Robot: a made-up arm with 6 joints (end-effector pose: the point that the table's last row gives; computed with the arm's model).
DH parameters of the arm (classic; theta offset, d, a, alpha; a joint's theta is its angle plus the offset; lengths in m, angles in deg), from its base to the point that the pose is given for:
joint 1: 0 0.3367 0 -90
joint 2: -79.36 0 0.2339 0
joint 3: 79.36 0 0.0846 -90
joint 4: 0 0.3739 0 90
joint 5: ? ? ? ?
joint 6: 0 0.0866 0 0
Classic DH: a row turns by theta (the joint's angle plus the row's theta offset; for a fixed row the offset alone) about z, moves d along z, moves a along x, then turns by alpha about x.
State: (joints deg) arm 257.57 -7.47 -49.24 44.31 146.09 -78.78
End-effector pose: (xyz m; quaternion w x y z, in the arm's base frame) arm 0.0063 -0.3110 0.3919 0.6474 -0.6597 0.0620 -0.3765
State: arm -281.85 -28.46 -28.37 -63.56 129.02 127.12
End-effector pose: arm 0.1496 0.2336 0.3856 0.3736 0.6140 -0.3091 0.6228
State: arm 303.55 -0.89 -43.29 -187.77 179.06 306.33
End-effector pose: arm 0.2015 -0.2869 0.4671 0.5825 -0.0349 -0.3669 -0.7245
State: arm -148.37 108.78 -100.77 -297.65 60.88 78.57
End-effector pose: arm -0.1519 -0.1379 -0.2579 0.4659 0.7062 0.4626 0.2650
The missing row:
joint 5: 0 0 0.0678 -90
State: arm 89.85 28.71 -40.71 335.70 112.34 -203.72
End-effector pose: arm 0.0441 0.2205 0.1202 0.5276 0.5777 -0.2608 0.5656
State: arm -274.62 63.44 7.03 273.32 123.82 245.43
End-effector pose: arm 0.1004 -0.1174 0.1994 0.1163 -0.5883 -0.1953 -0.7760
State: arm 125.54 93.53 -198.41 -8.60 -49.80 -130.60
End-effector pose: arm -0.3287 0.4319 0.5633 0.0776 -0.1871 0.1311 0.9705
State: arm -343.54 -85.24 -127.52 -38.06 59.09 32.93
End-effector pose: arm -0.4998 -0.1731 0.7706 0.1785 -0.1795 0.2627 -0.9311
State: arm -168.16 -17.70 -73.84 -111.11 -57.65 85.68
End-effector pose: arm -0.3048 -0.1682 0.6237 0.5402 0.5404 -0.5940 0.2516
